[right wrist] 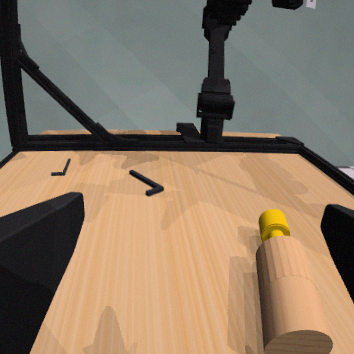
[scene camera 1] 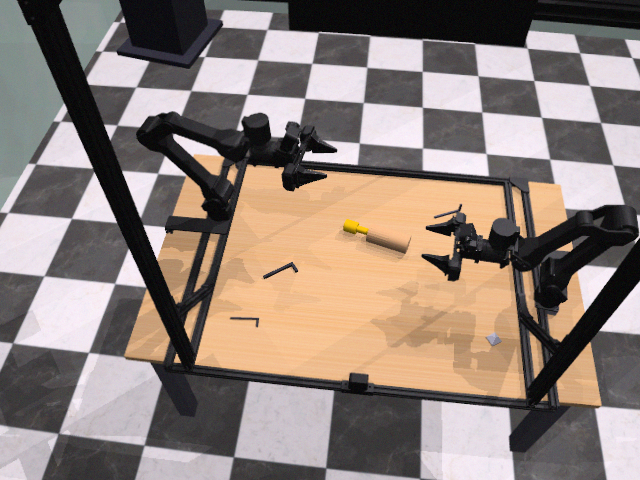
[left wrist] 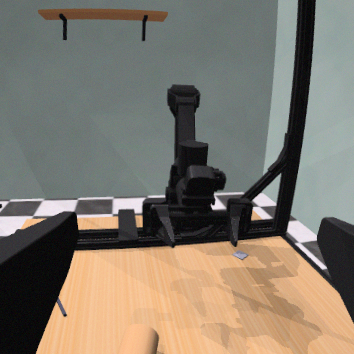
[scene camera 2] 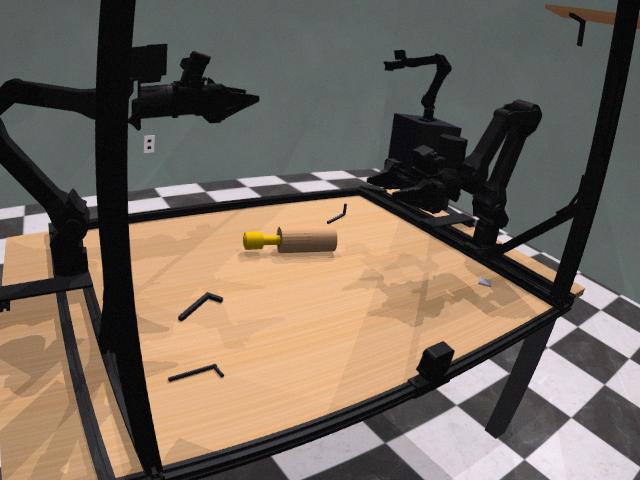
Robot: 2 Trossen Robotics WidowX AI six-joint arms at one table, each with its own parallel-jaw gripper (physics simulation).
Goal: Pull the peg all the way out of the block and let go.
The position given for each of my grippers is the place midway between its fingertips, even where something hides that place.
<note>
My left gripper (scene camera 2: 252, 95) is open, holding nothing. My right gripper (scene camera 2: 379, 187) is open and holds nothing. Also in view: a wooden cylinder block (scene camera 2: 297, 239). Also in view: a yellow peg (right wrist: 272, 222).
The wooden cylinder block is seen too in the right wrist view (right wrist: 290, 307) and in scene camera 1 (scene camera 1: 385, 237). My left gripper also shows in scene camera 1 (scene camera 1: 332, 163) and in the left wrist view (left wrist: 202, 227). My right gripper also shows in the right wrist view (right wrist: 207, 211), in scene camera 1 (scene camera 1: 423, 241) and in the left wrist view (left wrist: 204, 244). The left wrist view misses the yellow peg: it is out of frame.
</note>
